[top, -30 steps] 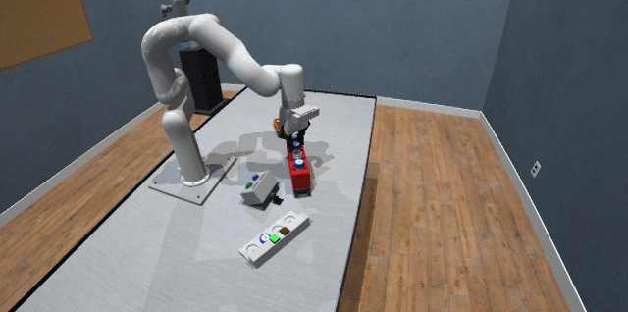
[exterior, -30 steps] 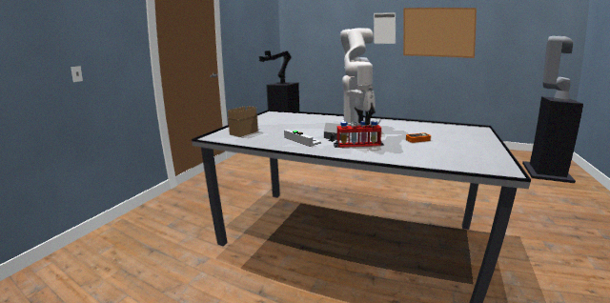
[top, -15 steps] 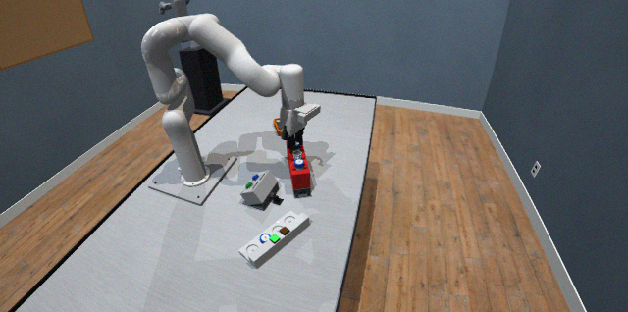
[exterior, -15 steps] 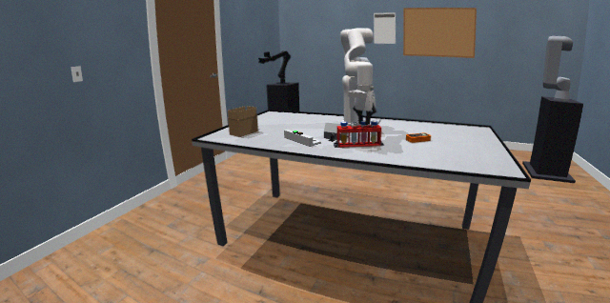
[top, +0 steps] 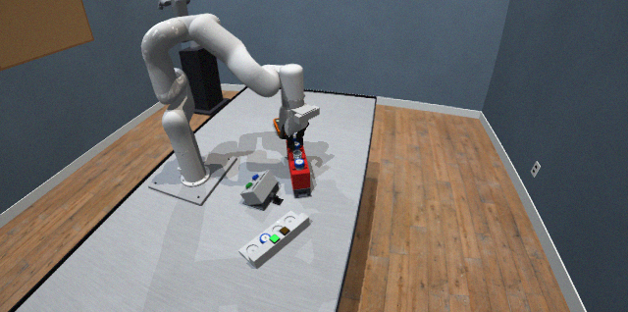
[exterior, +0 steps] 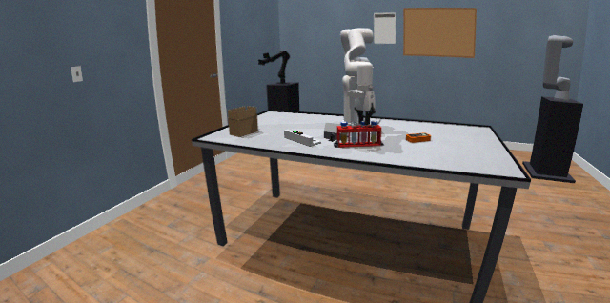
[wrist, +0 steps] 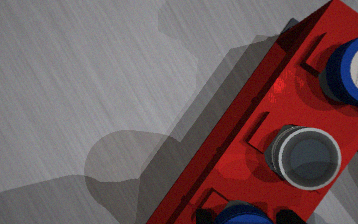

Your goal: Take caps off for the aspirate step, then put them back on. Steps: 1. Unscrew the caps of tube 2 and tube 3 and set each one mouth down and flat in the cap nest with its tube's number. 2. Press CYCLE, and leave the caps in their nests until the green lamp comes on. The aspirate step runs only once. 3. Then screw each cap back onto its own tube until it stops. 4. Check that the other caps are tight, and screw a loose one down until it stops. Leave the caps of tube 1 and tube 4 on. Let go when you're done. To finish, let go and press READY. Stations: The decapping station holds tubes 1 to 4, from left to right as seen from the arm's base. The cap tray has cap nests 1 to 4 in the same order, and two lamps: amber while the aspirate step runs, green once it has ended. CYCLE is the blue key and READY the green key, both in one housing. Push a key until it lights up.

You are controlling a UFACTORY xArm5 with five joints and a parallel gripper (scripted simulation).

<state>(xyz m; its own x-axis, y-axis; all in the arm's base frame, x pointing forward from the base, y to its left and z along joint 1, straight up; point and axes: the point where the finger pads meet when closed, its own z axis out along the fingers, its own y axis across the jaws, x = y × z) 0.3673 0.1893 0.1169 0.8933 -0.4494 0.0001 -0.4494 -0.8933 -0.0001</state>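
Right now my hand is 10 mm above the blue-rimmed cap. Round my hand: grey key housing (180 mm to the right, 80 mm below, 80 mm behind); then blue key (160 mm to the right, 90 mm behind, 60 mm below); then green key (200 mm to the right, 100 mm behind, 60 mm below).
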